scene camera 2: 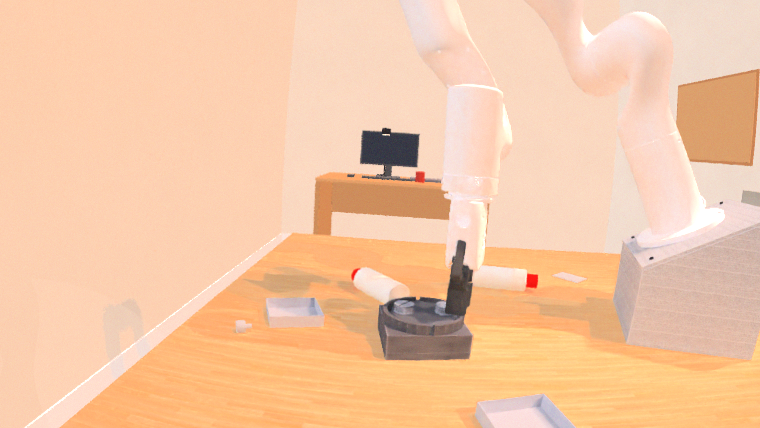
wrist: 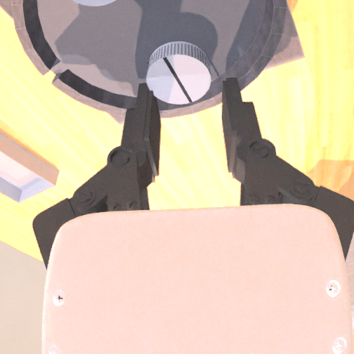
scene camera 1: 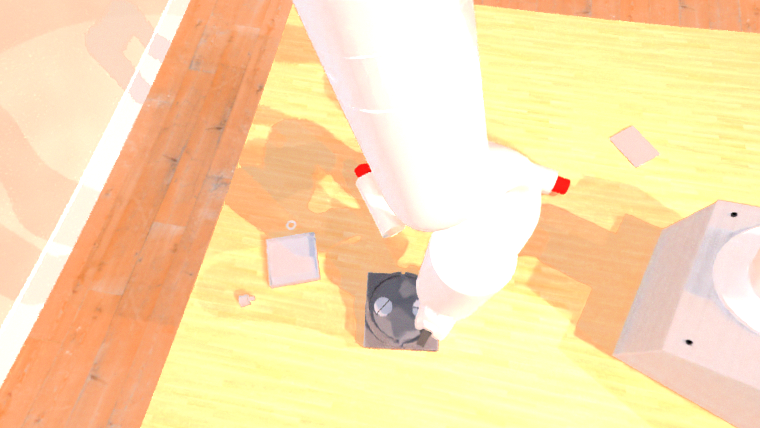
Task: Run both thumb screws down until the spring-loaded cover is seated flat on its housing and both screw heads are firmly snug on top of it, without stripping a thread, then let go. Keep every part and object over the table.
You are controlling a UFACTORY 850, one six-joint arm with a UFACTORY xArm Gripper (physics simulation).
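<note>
The dark square housing [scene camera 1: 373, 344] [scene camera 2: 428, 345] [wrist: 292, 47] carries the round dark cover [scene camera 1: 397, 323] [wrist: 105, 57] inside its raised ring. One slotted thumb screw [scene camera 1: 382, 306] [scene camera 2: 403, 307] [wrist: 95, 1] stands free on the left, its head cut off by the wrist view's top edge. The other screw [scene camera 1: 415, 306] [scene camera 2: 441, 307] [wrist: 178, 82] has its knurled side showing. My gripper [scene camera 1: 424, 337] [scene camera 2: 457, 309] [wrist: 189, 99] straddles this head, partly open. The left fingertip is close against the head's edge; a gap shows at the right fingertip. Whether the cover is seated flat cannot be told.
Two white bottles with red caps [scene camera 1: 377, 204] [scene camera 2: 380, 284] [scene camera 2: 501, 278] lie behind the housing. A shallow tray [scene camera 1: 292, 259] [scene camera 2: 294, 320], a small ring [scene camera 1: 287, 227] and a small pale part [scene camera 1: 245, 300] [scene camera 2: 241, 326] lie to the left. Another tray [scene camera 2: 497, 420] is in front.
</note>
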